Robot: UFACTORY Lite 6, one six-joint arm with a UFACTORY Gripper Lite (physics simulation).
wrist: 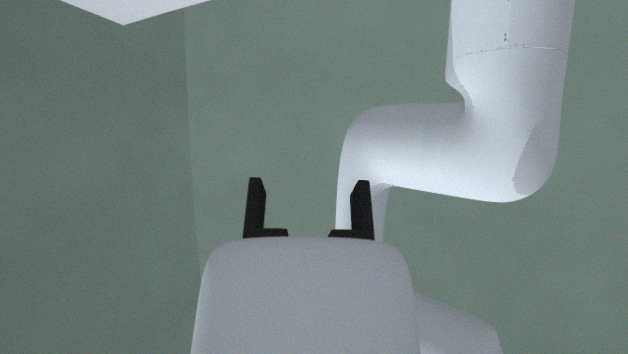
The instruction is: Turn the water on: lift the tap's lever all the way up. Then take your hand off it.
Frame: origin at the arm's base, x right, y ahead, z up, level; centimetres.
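Where they show: hand at its tool point: (308, 209).
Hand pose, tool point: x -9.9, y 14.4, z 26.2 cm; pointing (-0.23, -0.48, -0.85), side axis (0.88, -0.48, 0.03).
After its pixels a point has its place.
My gripper (309, 185) @[y 14.3, x -9.9, z 26.2 cm] is open, with its two black fingers apart and nothing between them. Behind the right finger shows a part of my own white arm. The tap and its lever do not show in the wrist view, so the lever's position cannot be told.
My own white arm (425, 145) @[y 1.9, x -6.1, z 23.8 cm] bends through the right side of the view, close behind the right finger. A corner of a pale surface (127, 10) @[y -9.4, x -68.1, z -6.5 cm] shows at the top left. Green-grey background lies behind the fingers.
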